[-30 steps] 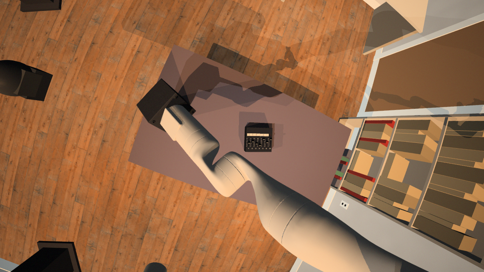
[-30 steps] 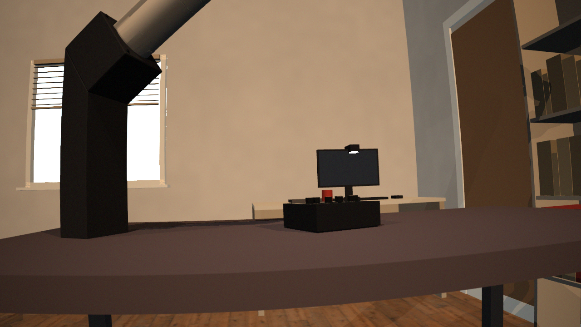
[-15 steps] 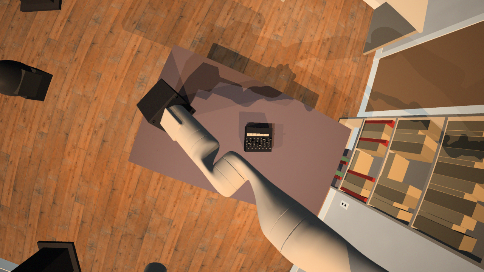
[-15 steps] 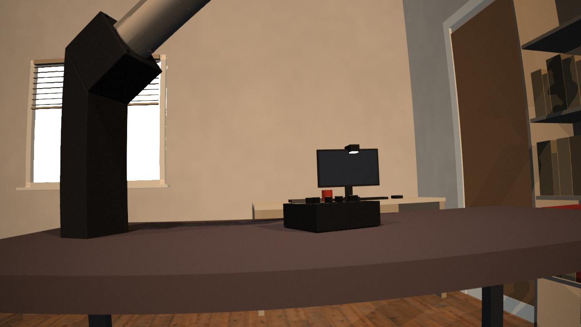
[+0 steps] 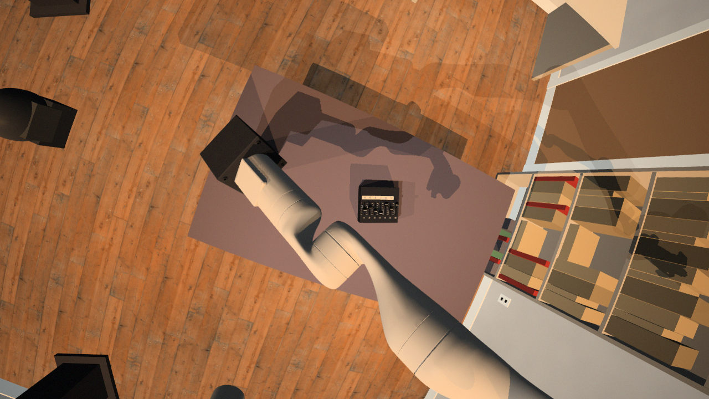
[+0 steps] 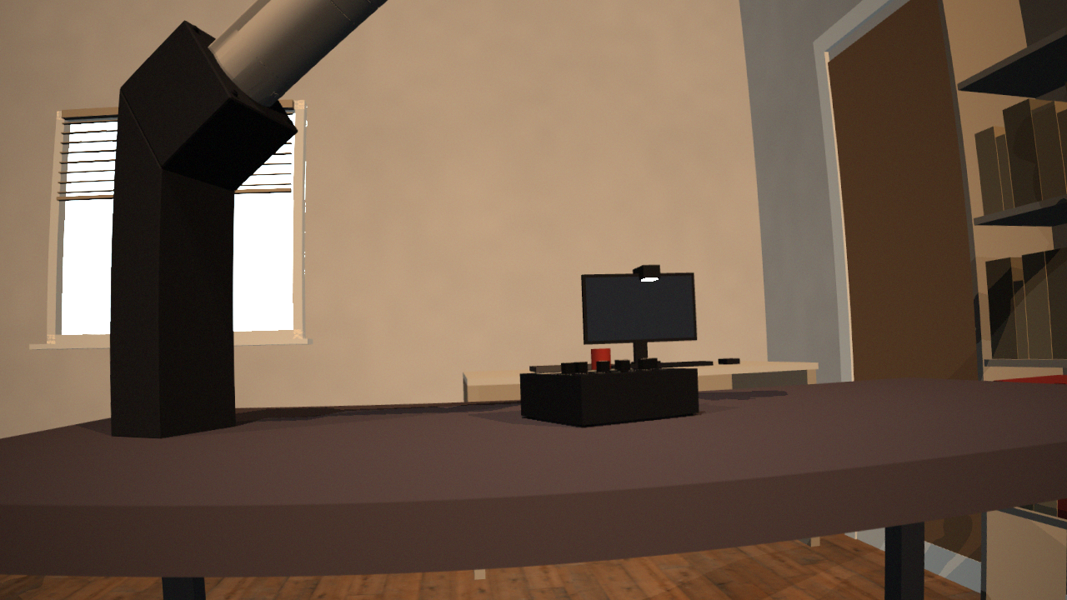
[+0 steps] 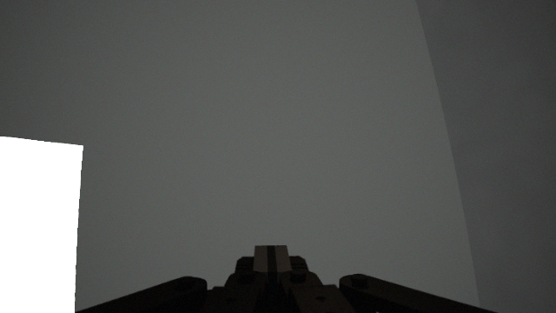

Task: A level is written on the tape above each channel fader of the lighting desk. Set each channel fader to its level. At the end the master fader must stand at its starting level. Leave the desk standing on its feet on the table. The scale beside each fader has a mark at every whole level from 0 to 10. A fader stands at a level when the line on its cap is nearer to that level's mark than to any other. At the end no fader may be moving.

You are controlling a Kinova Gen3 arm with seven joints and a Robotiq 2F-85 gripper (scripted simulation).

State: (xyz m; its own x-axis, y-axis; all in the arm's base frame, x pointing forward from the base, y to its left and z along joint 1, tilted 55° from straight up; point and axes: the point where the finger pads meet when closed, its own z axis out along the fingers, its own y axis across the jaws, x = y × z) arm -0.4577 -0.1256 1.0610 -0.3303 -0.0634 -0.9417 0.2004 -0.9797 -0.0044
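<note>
The channel 4 cap lies 1230 mm below my hand, 550 mm to the left of it and 140 mm ahead of it. The rest, counted from my hand: channel 2 cap: 1230 mm below, 570 mm to the left, 100 mm ahead; channel 3 cap: 1230 mm below, 560 mm to the left, 120 mm ahead; channel fader cap: 1230 mm below, 560 mm to the left, 70 mm ahead.
</note>
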